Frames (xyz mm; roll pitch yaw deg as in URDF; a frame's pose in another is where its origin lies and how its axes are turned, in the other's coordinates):
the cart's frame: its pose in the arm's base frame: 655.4 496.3 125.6 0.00 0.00 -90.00
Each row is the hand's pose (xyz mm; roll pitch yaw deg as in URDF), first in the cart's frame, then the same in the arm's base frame.
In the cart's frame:
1: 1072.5 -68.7 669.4 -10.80 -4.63 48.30
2: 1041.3 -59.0 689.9 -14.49 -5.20 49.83
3: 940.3 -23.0 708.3 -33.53 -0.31 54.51
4: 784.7 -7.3 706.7 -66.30 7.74 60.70
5: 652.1 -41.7 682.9 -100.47 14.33 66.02
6: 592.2 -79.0 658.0 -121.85 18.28 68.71
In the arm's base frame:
1: 586.7 -576.2 795.0 -10.80 -4.63 -41.70
2: 596.4 -545.0 815.5 -14.49 -5.20 -40.17
3: 632.4 -444.0 833.9 -33.53 -0.31 -35.49
4: 648.1 -288.4 832.3 -66.30 7.74 -29.30
5: 613.7 -155.8 808.5 -100.47 14.33 -23.98
6: 576.4 -95.9 783.6 -121.85 18.28 -21.29

